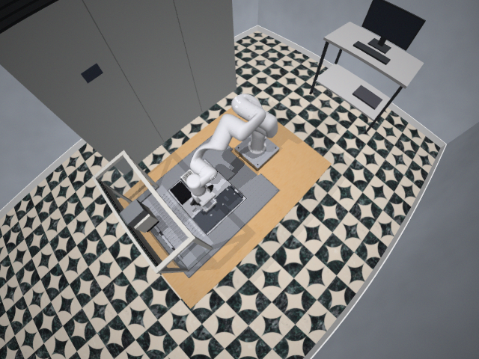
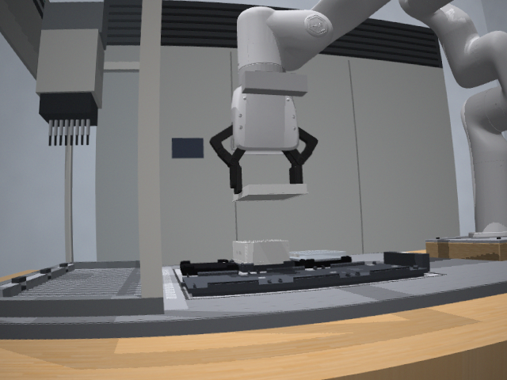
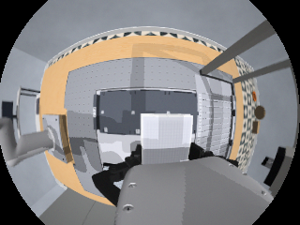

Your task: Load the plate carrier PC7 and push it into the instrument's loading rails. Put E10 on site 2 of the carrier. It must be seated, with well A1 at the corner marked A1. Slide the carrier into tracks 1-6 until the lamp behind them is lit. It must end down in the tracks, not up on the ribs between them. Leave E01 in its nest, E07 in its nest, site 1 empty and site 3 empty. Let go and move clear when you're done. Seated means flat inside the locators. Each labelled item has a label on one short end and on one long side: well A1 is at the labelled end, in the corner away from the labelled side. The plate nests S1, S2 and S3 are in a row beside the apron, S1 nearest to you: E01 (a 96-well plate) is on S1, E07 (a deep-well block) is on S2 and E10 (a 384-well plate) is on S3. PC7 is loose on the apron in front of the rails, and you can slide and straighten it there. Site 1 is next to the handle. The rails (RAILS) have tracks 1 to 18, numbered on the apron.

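My hand is 120 mm above the carrier PC7, 70 mm to the right of it and 20 mm past it. Also, from my hand: plate E01: 170 mm behind, 160 mm to the right, 120 mm below; black plate nest: 200 mm to the right, 140 mm below, 40 mm ahead; instrument frame post: 210 mm ahead, 180 mm to the left, 110 mm above.
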